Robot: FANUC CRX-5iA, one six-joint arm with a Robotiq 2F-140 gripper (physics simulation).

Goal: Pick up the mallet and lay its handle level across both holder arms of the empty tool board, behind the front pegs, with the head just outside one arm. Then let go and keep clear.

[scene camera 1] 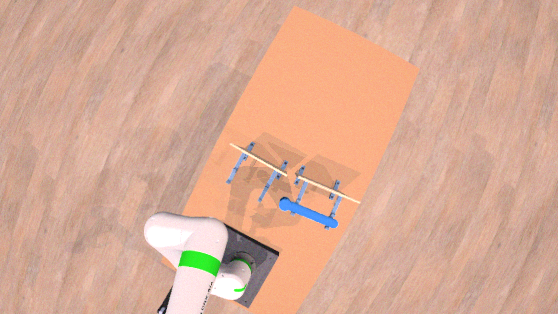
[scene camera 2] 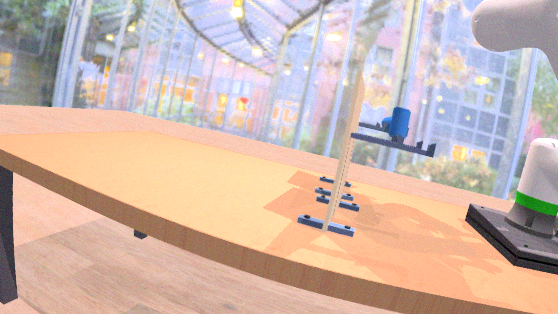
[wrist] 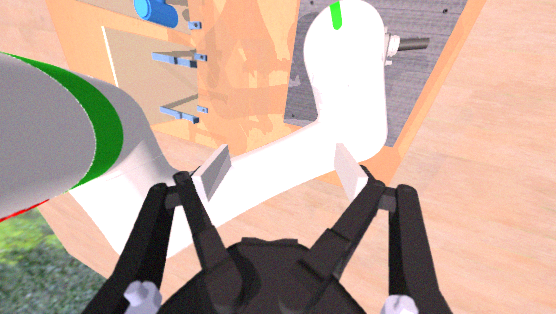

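The blue mallet (scene camera 1: 311, 214) (scene camera 2: 400, 121) (wrist: 162, 12) lies across both holder arms of the right-hand tool board (scene camera 1: 320, 185) in scene camera 1. Its handle looks level, and its head is just outside that board's left arm. Short arm tips show past the handle on the robot's side. The left-hand tool board (scene camera 1: 257, 159) (scene camera 2: 342, 175) carries no tool on its two holder arms. My gripper (wrist: 281, 154) is wide open and empty in the wrist view, well away from the mallet and both boards. Scene camera 2 does not show the gripper.
Both boards stand upright on blue feet on the orange table top (scene camera 1: 335, 85) (scene camera 2: 150, 175). The dark base plate (scene camera 1: 265, 265) (scene camera 2: 500, 240) (wrist: 295, 95) of the arm is on the boards' front side. The white arm (scene camera 1: 195, 285) (wrist: 280, 165) reaches out beyond the table edge.
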